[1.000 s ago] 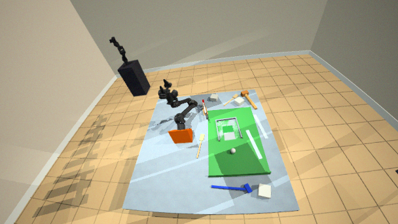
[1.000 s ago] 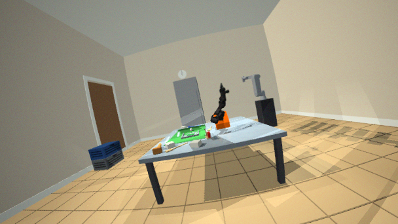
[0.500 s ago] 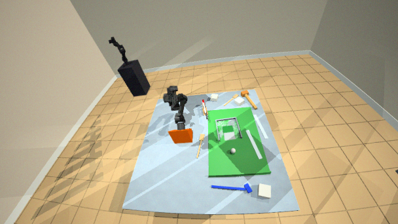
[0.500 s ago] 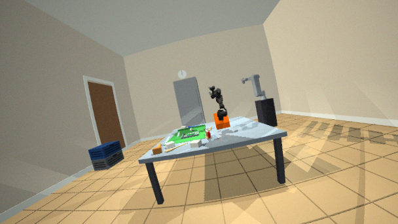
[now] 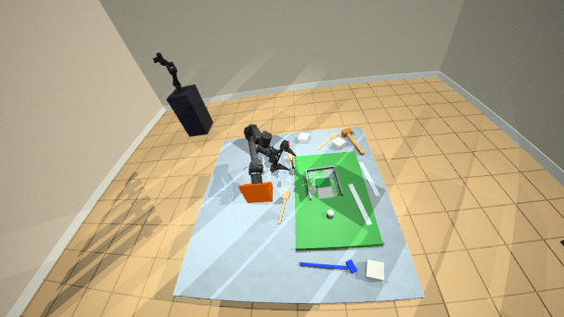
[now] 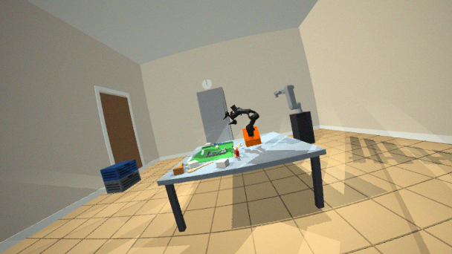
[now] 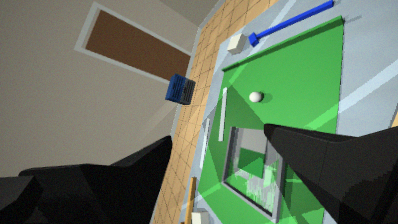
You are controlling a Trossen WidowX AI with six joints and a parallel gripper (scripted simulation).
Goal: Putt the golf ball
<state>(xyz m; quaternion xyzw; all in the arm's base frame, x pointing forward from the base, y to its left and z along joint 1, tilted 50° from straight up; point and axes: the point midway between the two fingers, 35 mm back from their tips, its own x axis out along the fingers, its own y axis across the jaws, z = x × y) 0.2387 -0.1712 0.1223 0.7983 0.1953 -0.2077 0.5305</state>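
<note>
My gripper tip is now 350 mm to the right of the red putter, 270 mm above it and 50 mm past it. The rest, counted from my gripper tip: blue putter 450 mm to the right, 320 mm below, 150 mm ahead; then green mat 330 mm below, 220 mm ahead.
</note>
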